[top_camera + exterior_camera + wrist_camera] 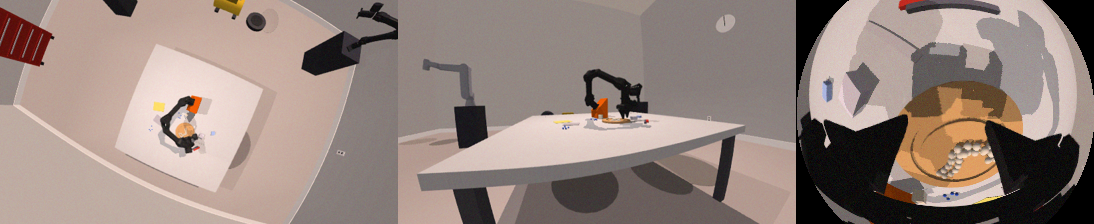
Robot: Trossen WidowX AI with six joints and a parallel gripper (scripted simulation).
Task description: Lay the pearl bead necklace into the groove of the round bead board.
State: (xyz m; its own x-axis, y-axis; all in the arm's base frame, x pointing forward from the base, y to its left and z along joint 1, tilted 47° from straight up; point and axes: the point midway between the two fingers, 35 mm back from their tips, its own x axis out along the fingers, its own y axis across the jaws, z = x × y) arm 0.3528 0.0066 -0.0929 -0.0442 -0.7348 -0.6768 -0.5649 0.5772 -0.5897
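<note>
The round tan bead board lies 3 cm behind my gripper tip, 6 cm to the right of it and 1 cm below it. From my gripper tip the other things lie so: tool (11 cm ahead, 10 cm to the left, 1 cm below); then white square (5 cm behind, 12 cm to the left, 1 cm below); then pale blue cube (11 cm behind, 23 cm to the left, 1 cm below).
</note>
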